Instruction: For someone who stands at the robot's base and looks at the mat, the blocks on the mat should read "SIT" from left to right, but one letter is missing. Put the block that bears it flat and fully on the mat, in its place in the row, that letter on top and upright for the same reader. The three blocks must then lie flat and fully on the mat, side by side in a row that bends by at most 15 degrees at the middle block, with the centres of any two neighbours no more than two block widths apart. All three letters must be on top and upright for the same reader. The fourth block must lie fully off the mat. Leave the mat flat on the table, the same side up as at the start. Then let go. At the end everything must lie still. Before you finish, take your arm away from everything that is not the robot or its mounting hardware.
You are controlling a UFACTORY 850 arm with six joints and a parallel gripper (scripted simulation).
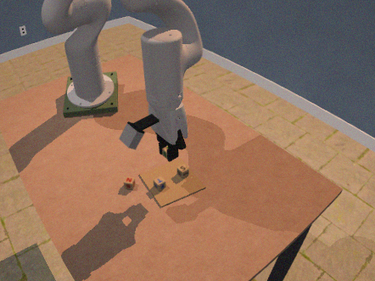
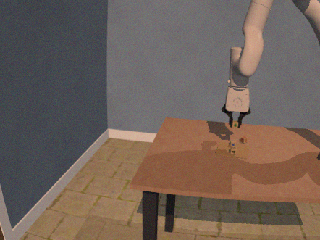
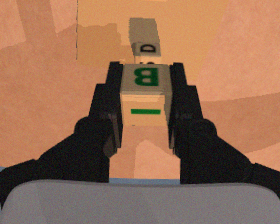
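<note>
The tan mat lies 12 cm below my hand and 1 cm to the left of it. Round my hand: T block 11 cm below, 3 cm to the right; S block 11 cm below, 5 cm to the left, 1 cm behind; N block 11 cm below, 10 cm to the right, 5 cm behind.
</note>
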